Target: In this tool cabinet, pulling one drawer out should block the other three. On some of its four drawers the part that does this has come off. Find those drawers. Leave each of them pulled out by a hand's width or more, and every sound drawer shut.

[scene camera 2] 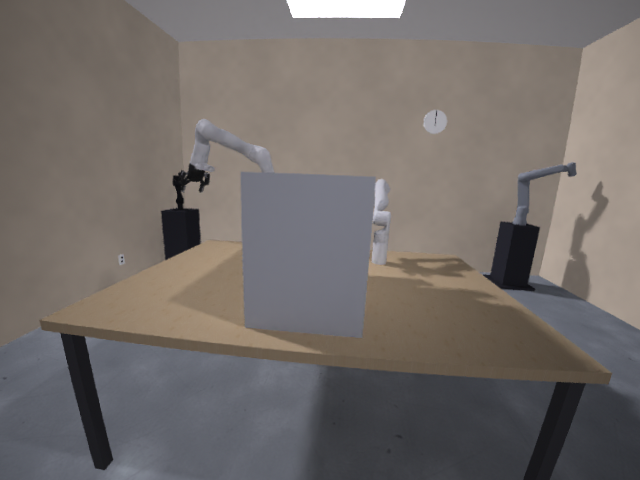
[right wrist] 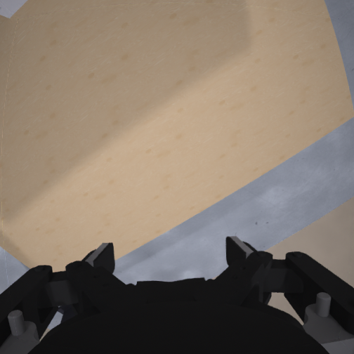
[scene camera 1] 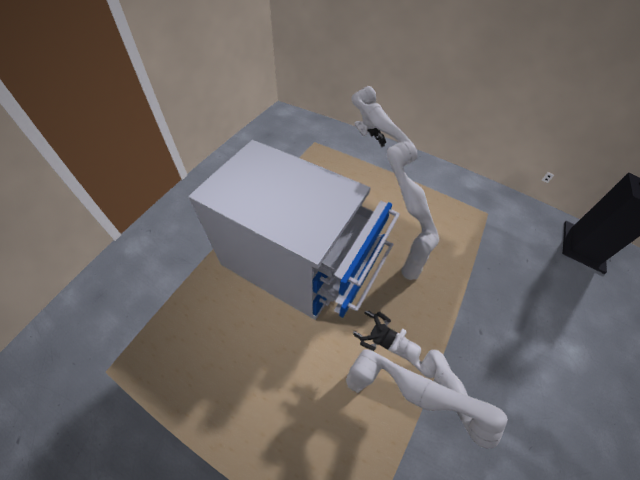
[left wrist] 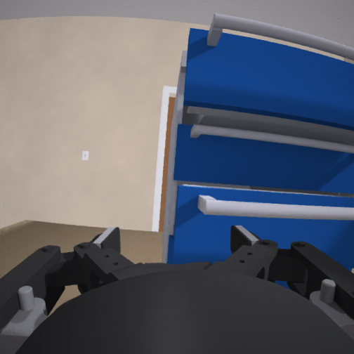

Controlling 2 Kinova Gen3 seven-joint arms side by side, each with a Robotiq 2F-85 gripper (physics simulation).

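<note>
The grey tool cabinet (scene camera 1: 281,198) (scene camera 2: 307,253) stands on the table. Its top drawer (scene camera 1: 367,244) (left wrist: 265,75) is pulled out. The second drawer (scene camera 1: 317,281) (left wrist: 240,162) sits back, shut. The third drawer (scene camera 1: 352,299) (left wrist: 300,232) is pulled out below it. The bottom drawer (scene camera 1: 316,304) (left wrist: 170,252) is shut, mostly hidden in the left wrist view. My left gripper (scene camera 1: 362,323) (left wrist: 175,238) is open and empty, a little in front of the drawers and apart from the handles. My right gripper (scene camera 1: 382,142) (right wrist: 170,252) is open and empty, raised beyond the cabinet's upper side.
The wooden table (scene camera 1: 232,335) (scene camera 2: 439,320) carries the cabinet and both arm bases. The right arm's base (scene camera 1: 412,268) stands close to the pulled-out drawers' handles. Black pedestals (scene camera 1: 602,222) (scene camera 2: 514,253) stand on the floor away from the table. A brown door (scene camera 1: 93,103) is behind the cabinet.
</note>
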